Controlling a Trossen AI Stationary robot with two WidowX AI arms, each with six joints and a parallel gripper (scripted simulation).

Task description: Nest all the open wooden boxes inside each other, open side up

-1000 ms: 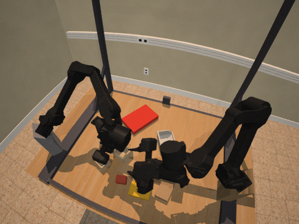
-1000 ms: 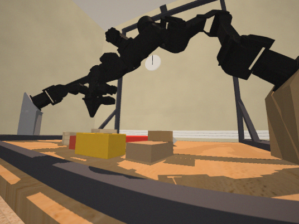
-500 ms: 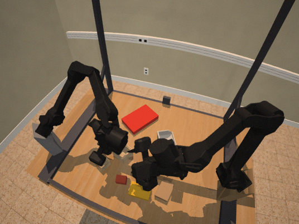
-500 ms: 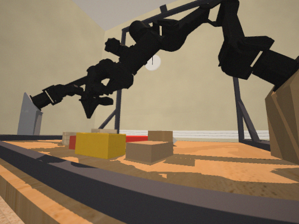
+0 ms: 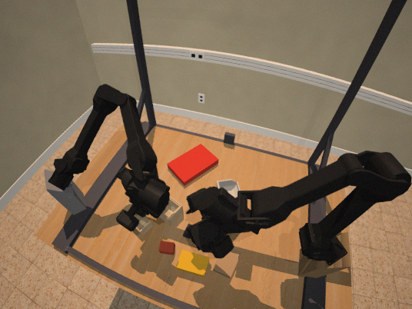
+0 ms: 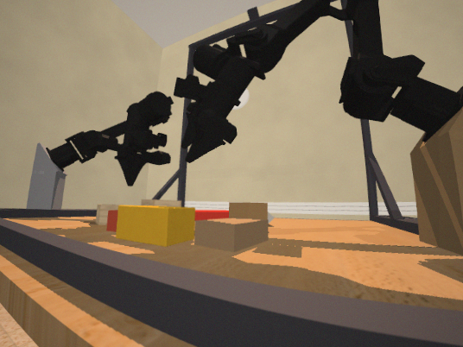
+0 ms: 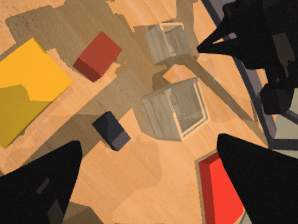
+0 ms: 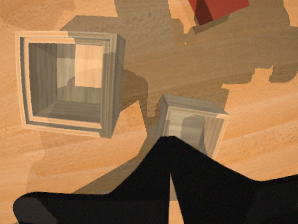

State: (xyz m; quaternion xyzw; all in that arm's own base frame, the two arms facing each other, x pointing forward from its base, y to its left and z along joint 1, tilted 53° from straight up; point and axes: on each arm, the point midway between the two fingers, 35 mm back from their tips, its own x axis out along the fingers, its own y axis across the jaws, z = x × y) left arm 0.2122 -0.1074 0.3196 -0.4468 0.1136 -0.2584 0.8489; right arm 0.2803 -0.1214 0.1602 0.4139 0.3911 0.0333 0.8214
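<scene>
Right now my right hand is 2 cm short of the small wooden box, 3 cm to the left of it and 11 cm above it. From my right hand the other things lie so: small red block: 8 cm ahead, 9 cm to the left, 11 cm below; then small dark block: 1 cm behind, 14 cm to the left, 12 cm below; then grey-white open box: 19 cm behind, 25 cm to the left, 10 cm below.
</scene>
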